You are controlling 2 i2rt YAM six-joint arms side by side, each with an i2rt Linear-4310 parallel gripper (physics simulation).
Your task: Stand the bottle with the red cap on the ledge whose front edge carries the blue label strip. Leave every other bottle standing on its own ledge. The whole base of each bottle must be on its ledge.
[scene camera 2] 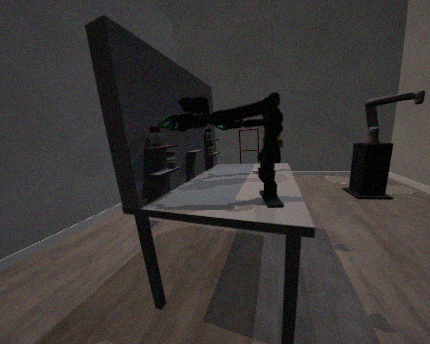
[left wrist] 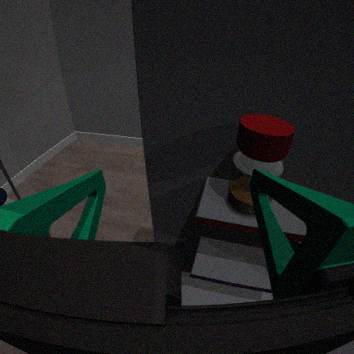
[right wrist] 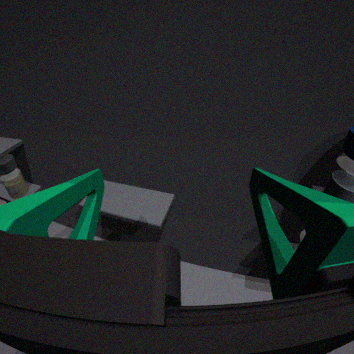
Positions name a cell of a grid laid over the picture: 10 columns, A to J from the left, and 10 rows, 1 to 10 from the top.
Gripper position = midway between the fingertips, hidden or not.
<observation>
I see my left gripper (left wrist: F6), my right gripper (right wrist: E5), a red-capped bottle (left wrist: H4) and a tall board (scene camera 2: D3).
The tall board is seen too in the left wrist view (left wrist: F3) and in the right wrist view (right wrist: F3). The right wrist view does not show the red-capped bottle: it is out of frame.
</observation>
